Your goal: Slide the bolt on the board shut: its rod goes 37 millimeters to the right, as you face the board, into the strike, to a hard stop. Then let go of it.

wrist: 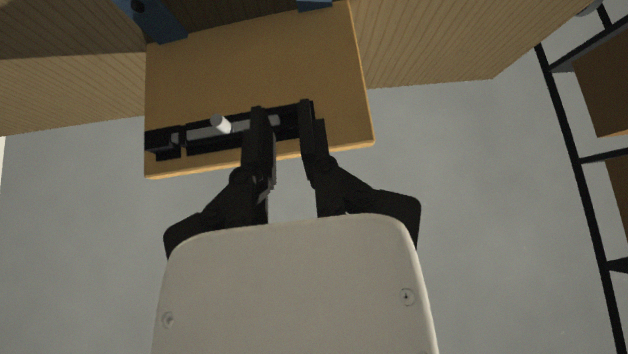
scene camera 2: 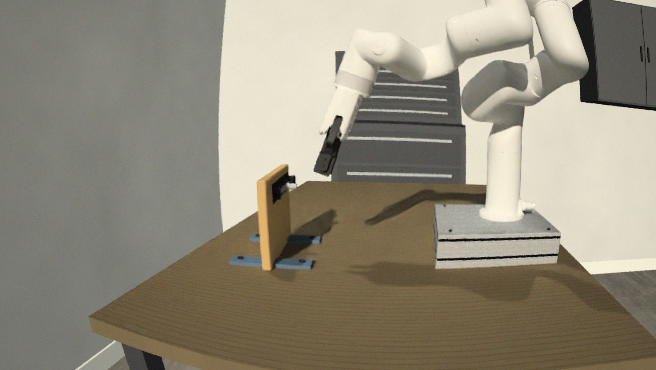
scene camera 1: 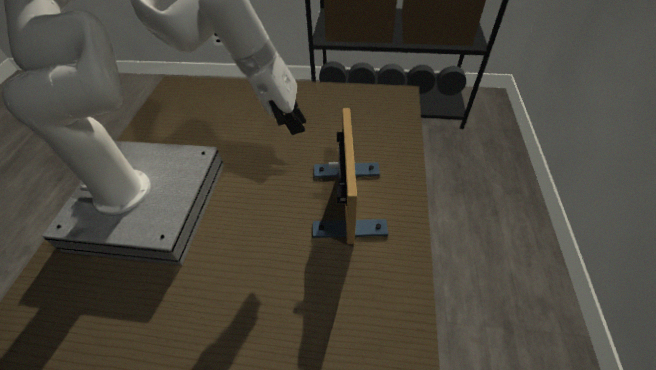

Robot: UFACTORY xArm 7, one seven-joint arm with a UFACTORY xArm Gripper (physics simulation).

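Seen in the pictures: gripper, fingertip midpoint: [wrist: 285,118] [scene camera 2: 322,173] [scene camera 1: 299,128]; arm's base, link origin: [scene camera 2: 501,215] [scene camera 1: 122,192].
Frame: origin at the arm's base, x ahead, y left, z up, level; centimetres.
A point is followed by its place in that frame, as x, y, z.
Observation:
The upright orange board [scene camera 1: 351,215] @(53.4, -6.2, 4.5) [scene camera 2: 274,225] @(50.7, 13.4, 0.7) [wrist: 250,70] @(51.3, 7.4, 0.2) carries a black bolt housing with a grey rod [wrist: 200,132] @(50.6, 1.8, 7.1). The bolt's pale knob [scene camera 1: 333,164] @(49.1, 4.3, 7.7) [scene camera 2: 290,186] @(49.2, 5.2, 7.2) [wrist: 220,123] @(48.1, 4.9, 7.6) sticks out from the board. In the wrist view the board's top edge is at the bottom; the rod's end shows in the gap beside the black strike [wrist: 162,140] @(50.3, -2.3, 7.5) at the left and reaches to it. How deep it sits inside is hidden. My gripper [scene camera 1: 296,128] @(41.2, 11.7, 11.0) [scene camera 2: 323,171] @(41.2, 11.7, 11.0) [wrist: 285,118] @(41.2, 11.7, 11.0) is slightly open and empty, above and away from the board, apart from the knob.
Blue feet [scene camera 1: 370,228] @(57.8, -2.1, -6.2) [scene camera 2: 295,263] @(46.0, 16.2, -6.2) [wrist: 162,22] @(49.2, -1.8, -6.2) hold the board on the wooden table [scene camera 1: 240,240] @(28.3, -6.8, -7.0) [scene camera 2: 380,315] @(27.8, 37.3, -7.0). The arm's grey base block [scene camera 1: 135,225] @(7.2, -8.6, 0.0) [scene camera 2: 495,247] @(5.0, 16.5, -2.8) stands across from it. A shelf rack [scene camera 1: 400,48] stands behind the table.

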